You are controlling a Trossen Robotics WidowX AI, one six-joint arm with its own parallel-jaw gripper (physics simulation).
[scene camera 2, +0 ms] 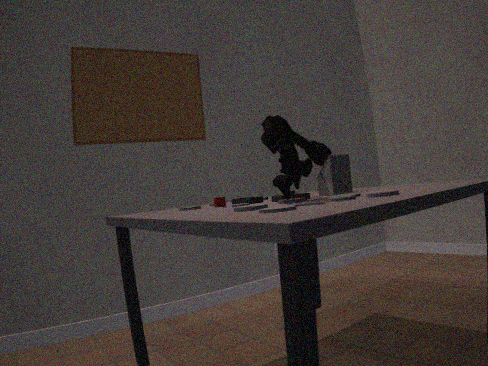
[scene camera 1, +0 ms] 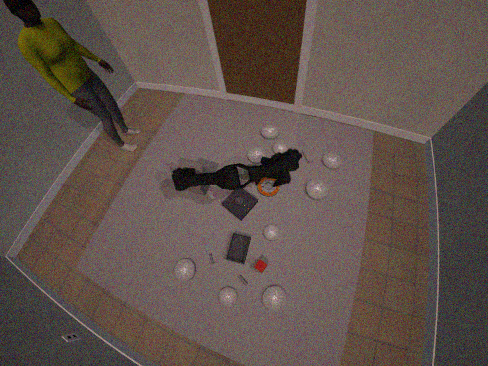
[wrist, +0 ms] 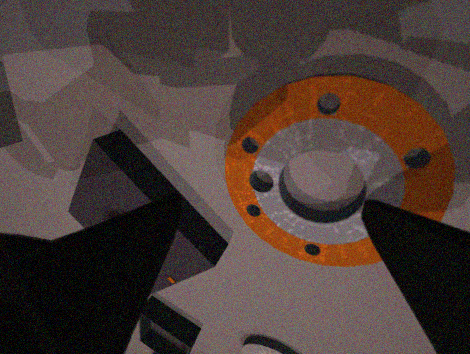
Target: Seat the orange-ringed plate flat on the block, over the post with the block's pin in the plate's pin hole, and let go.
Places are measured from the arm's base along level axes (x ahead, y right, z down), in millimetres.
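Pixels of known places: gripper, fingertip midpoint: (scene camera 2: 292, 194) (scene camera 1: 264, 185) (wrist: 271, 205); arm's base, origin of the base link: (scene camera 2: 331, 166) (scene camera 1: 189, 174).
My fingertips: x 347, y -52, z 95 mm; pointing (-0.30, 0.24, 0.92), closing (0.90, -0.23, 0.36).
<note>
For each thing: its middle in the pictures, then the offset to it from my fingertips.
- orange-ringed plate, body centre: (wrist: 320, 184) (scene camera 2: 292, 200) (scene camera 1: 268, 186) dy -9, dx +18, dz +23 mm
- dark square block, body centre: (wrist: 131, 230) (scene camera 2: 290, 195) (scene camera 1: 239, 202) dy +104, dx -102, dz +10 mm
- dark open tray, body centre: (wrist: 167, 335) (scene camera 2: 247, 200) (scene camera 1: 238, 248) dy +317, dx -57, dz +17 mm
- red cube, body centre: (scene camera 2: 219, 202) (scene camera 1: 260, 266) dy +372, dx +55, dz +9 mm
The orange-ringed plate (scene camera 1: 268, 194) (wrist: 375, 106) lies flat on the table, apart from the block, with a large central hole and several smaller holes. The dark square block (scene camera 1: 240, 204) (wrist: 107, 182) lies beside it; in the wrist view an orange mark shows near one corner. The block's post and pin are hidden behind a finger in the wrist view. My gripper (scene camera 2: 287, 196) (wrist: 271, 205) is open, low by the plate, with nothing between its fingers. In the wrist view one fingertip overlaps the block and the other overlaps the plate's right part.
A dark open tray (scene camera 1: 239, 248) (wrist: 172, 325) lies beyond the block. A red cube (scene camera 1: 260, 265) (scene camera 2: 219, 201) is beside it. Several pale round discs, including one disc (scene camera 1: 271, 232) and another disc (scene camera 1: 315, 189), are spread around. A tall grey box (scene camera 2: 342, 174) stands near the arm's base.
</note>
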